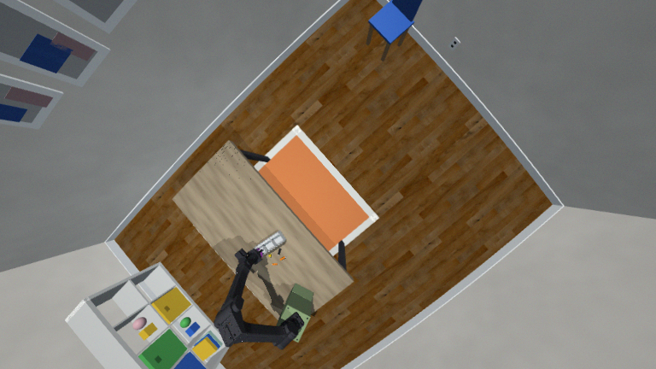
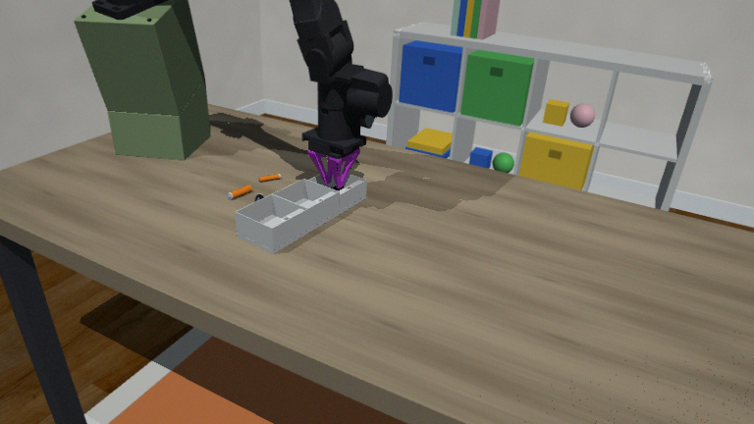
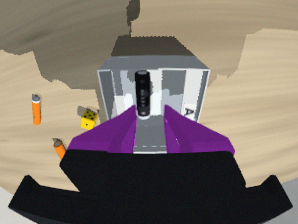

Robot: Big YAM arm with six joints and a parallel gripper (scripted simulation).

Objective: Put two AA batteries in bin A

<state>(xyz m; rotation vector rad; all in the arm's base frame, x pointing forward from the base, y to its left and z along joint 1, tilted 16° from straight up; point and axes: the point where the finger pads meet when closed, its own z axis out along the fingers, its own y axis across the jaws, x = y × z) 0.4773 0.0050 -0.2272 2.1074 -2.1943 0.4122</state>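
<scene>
Now: the orange AA battery 15 cm behind my hand, 9 cm to the right of it and 3 cm below it. The rest, counted from my hand: yellow cube 8 cm behind, 3 cm below, 2 cm to the right; grey three-compartment bin 8 cm to the right, 2 cm below; orange battery 15 cm behind, 3 cm below, 1 cm to the right.
</scene>
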